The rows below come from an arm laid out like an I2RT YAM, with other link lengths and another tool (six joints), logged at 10 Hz.
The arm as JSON. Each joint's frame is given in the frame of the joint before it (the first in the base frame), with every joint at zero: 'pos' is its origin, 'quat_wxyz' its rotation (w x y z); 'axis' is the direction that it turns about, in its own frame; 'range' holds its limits. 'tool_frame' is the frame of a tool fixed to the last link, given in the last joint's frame.
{
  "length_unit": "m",
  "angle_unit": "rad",
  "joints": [
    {
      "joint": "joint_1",
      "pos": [
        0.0,
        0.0,
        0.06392
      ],
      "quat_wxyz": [
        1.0,
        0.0,
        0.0,
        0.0
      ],
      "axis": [
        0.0,
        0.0,
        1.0
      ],
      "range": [
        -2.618,
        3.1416
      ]
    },
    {
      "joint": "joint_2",
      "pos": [
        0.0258,
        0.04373,
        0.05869
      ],
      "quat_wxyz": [
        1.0,
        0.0,
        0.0,
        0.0
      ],
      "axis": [
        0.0,
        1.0,
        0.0
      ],
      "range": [
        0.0,
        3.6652
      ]
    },
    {
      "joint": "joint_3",
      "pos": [
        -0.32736,
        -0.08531,
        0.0
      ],
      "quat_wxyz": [
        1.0,
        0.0,
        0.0,
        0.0
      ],
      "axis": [
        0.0,
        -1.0,
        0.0
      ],
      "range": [
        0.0,
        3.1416
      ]
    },
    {
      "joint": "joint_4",
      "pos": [
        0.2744,
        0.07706,
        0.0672
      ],
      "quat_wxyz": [
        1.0,
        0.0,
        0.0,
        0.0
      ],
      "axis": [
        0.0,
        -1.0,
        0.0
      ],
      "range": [
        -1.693,
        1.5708
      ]
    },
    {
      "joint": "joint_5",
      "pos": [
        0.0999,
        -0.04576,
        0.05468
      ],
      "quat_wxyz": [
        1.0,
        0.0,
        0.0,
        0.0
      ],
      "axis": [
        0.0,
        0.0,
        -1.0
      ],
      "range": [
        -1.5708,
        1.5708
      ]
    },
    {
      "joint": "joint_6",
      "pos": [
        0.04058,
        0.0,
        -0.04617
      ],
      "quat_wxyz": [
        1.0,
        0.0,
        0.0,
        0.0
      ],
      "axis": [
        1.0,
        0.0,
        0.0
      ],
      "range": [
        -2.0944,
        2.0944
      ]
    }
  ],
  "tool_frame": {
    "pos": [
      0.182,
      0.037,
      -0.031
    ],
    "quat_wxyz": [
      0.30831,
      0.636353,
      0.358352,
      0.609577
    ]
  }
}
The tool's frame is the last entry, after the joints.
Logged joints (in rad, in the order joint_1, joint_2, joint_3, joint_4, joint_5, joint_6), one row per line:
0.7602 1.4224 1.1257 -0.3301 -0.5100 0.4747
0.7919 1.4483 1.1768 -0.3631 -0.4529 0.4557
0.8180 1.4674 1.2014 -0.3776 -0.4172 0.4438
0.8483 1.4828 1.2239 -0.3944 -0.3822 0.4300
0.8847 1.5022 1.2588 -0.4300 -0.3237 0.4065
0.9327 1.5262 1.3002 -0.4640 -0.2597 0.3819
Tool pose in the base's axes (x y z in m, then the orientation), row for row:
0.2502 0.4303 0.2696 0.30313 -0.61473 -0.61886 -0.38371
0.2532 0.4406 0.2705 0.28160 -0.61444 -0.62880 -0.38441
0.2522 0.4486 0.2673 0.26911 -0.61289 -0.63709 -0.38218
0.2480 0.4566 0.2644 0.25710 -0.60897 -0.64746 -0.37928
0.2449 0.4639 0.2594 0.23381 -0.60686 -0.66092 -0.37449
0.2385 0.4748 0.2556 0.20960 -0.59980 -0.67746 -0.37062
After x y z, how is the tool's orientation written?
As a quaternion, w x y z.
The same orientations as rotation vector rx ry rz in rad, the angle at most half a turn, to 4 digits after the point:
-1.6292 -1.6402 -1.0170
-1.6461 -1.6846 -1.0299
-1.6524 -1.7177 -1.0304
-1.6520 -1.7564 -1.0289
-1.6663 -1.8147 -1.0282
-1.6681 -1.8840 -1.0307

